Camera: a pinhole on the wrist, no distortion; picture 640 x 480 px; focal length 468.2 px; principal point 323.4 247.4 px. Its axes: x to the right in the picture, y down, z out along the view. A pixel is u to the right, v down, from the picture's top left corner.
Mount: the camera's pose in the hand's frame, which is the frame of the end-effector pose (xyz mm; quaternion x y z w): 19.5 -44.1 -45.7 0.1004 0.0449 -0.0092 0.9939
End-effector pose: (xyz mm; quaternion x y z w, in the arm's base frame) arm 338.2 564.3 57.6 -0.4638 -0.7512 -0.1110 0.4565
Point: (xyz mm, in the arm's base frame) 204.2 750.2 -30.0
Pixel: 352 453
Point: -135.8 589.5 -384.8
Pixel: 59 172
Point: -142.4 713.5 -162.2
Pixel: 259 171
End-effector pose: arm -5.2 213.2 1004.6 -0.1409 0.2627 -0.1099 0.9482
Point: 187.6 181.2 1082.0
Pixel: 540 380
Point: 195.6 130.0 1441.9
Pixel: 254 203
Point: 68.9 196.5 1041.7
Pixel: 409 462
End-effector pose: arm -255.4 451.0 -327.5 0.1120 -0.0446 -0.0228 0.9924
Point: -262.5 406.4 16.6
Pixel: 283 444
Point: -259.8 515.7 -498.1
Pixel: behind the camera
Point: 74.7 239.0 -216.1
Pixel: outside the picture
